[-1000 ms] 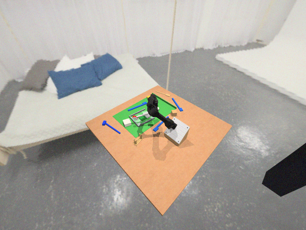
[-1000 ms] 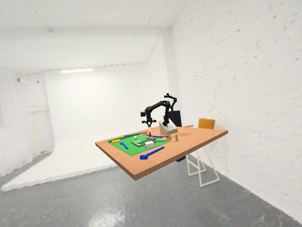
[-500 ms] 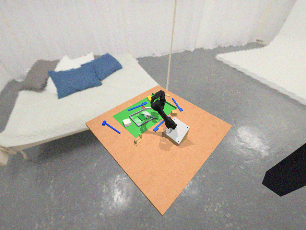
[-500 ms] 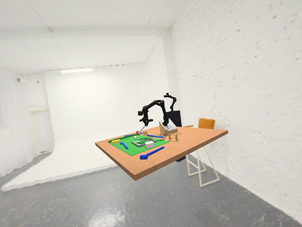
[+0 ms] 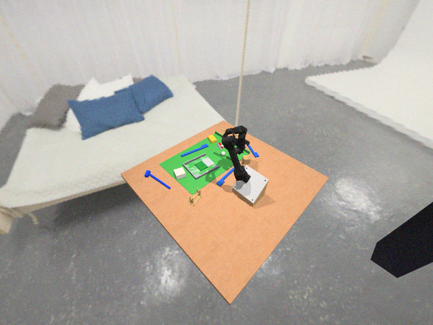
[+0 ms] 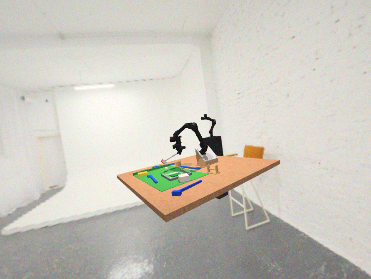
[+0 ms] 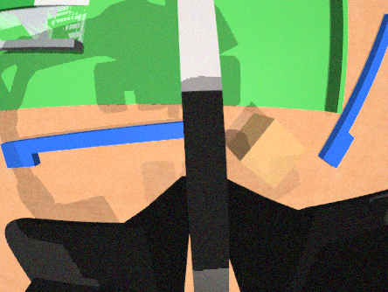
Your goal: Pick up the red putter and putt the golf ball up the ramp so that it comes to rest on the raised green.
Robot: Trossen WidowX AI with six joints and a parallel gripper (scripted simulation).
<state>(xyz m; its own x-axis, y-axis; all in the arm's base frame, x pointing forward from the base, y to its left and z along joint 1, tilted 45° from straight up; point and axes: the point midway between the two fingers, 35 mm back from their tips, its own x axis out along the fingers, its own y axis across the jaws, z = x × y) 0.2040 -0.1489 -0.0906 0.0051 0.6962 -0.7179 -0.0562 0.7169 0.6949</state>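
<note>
Now: gripper tip 120 mm above the tan block, 100 mm to the left of it and 20 mm past it. The rest, counted from my gripper tip: white golf ball 200 mm ahead, 120 mm below, 10 mm to the right; then yellow block 440 mm ahead, 130 mm below, 100 mm to the right; then red putter 120 mm ahead, 10 mm to the left.
</note>
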